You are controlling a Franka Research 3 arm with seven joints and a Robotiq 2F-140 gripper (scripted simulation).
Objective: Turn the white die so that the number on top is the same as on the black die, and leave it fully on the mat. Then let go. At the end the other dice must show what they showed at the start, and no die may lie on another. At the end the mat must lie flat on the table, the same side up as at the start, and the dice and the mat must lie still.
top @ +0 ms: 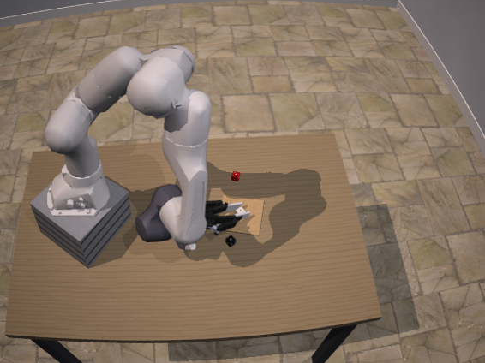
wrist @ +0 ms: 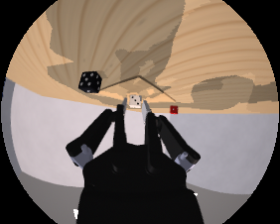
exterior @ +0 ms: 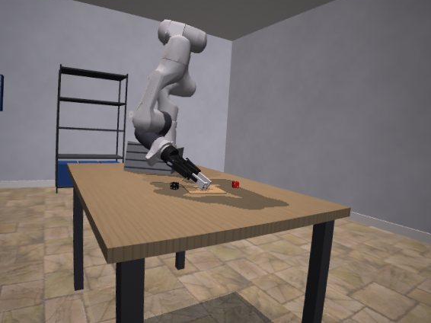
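My gripper is now 20 mm above the white die and 10 mm short of it. The rest, counted from my hand: red die (160 mm to the left, 40 mm ahead, 20 mm below); black die (90 mm to the right, 50 mm behind, 20 mm below); tan mat (30 mm below, 10 mm ahead).
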